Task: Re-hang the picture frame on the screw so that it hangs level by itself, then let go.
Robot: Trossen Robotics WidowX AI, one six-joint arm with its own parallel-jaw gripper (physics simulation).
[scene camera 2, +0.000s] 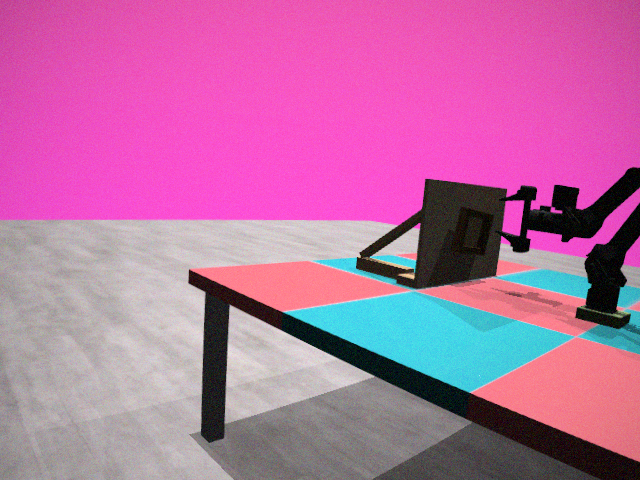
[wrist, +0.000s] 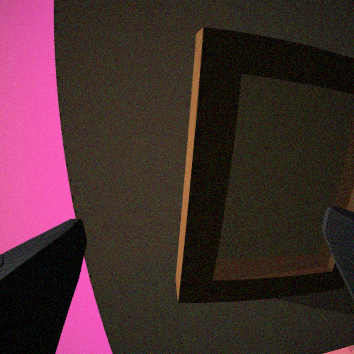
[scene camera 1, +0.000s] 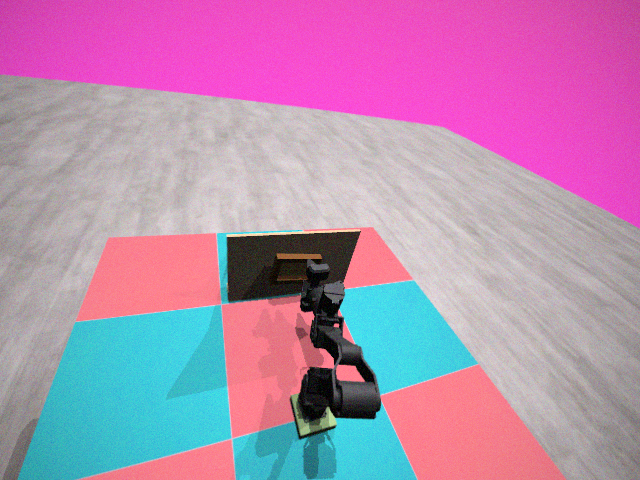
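Seen in the pictures: gripper, between the fingertips: (scene camera 2: 497,215) (wrist: 208,226) (scene camera 1: 306,270); arm's base, origin of its link: (scene camera 2: 601,309) (scene camera 1: 312,407).
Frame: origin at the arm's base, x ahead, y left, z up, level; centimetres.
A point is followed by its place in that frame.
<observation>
The brown picture frame (scene camera 1: 298,256) {x 40.0, y -6.2, z 19.6 cm} (scene camera 2: 462,232) {x 39.8, y 1.9, z 13.3 cm} (wrist: 212,165) {x 38.8, y -7.9, z 18.3 cm} is upright against the front of the dark board (scene camera 1: 248,268) {x 43.3, y 9.8, z 13.5 cm} (scene camera 2: 439,232) {x 43.2, y 8.8, z 13.0 cm} (wrist: 120,150) {x 42.4, y -8.1, z 23.6 cm}, above the table. Its top edge looks close to level in scene camera 1. The screw does not show; the frame's top bar or the arm may hide it. My gripper (scene camera 2: 500,215) {x 33.7, y -7.1, z 19.0 cm} (wrist: 208,226) {x 33.7, y -7.1, z 19.0 cm} is open and empty, in front of the board and apart from the frame. In the wrist view one finger is left of the frame and the other overlaps its opening at the right.
The board stands on the pink and blue checked table (scene camera 1: 149,356) {x 27.8, y 41.1, z -2.5 cm} (scene camera 2: 361,330) {x 28.7, y 57.3, z -2.5 cm}. A slanted brace (scene camera 2: 392,235) {x 57.1, y 11.8, z 10.1 cm} and wooden feet (scene camera 2: 382,267) {x 59.7, y 11.7, z 0.0 cm} support it from behind. The arm's green base plate (scene camera 1: 316,427) {x -5.0, y 0.6, z 0.0 cm} (scene camera 2: 594,316) {x 0.3, y 5.0, z -1.0 cm} is in front of the board.
</observation>
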